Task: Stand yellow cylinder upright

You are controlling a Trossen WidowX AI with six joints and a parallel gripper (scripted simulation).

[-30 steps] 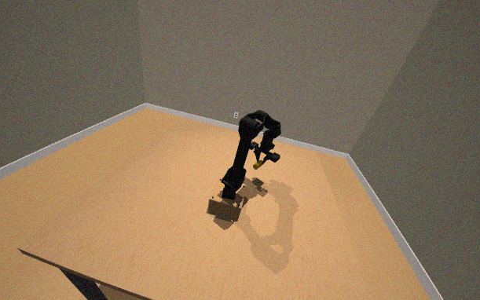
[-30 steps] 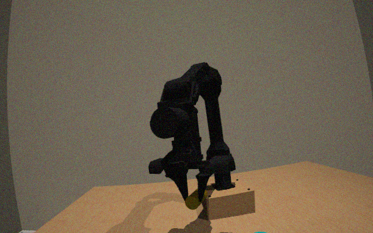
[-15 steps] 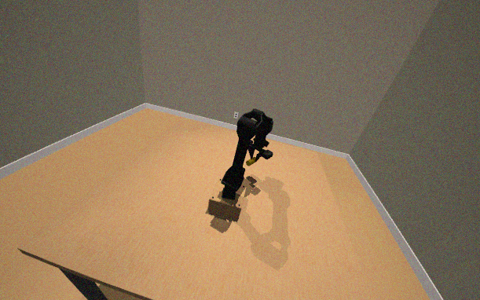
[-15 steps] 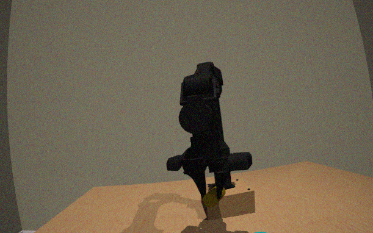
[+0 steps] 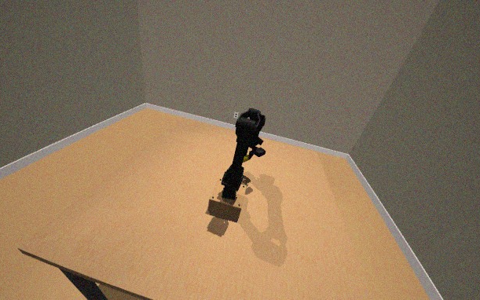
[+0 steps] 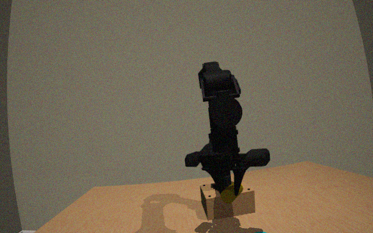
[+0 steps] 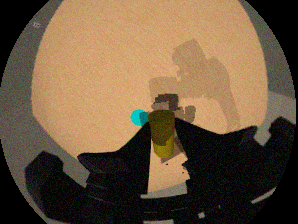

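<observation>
My gripper tip is 14 cm above the cyan circle and 8 cm to the right of it. From my gripper tip the other things lie so: yellow tall cylinder 2 cm behind, 1 cm to the left.
</observation>
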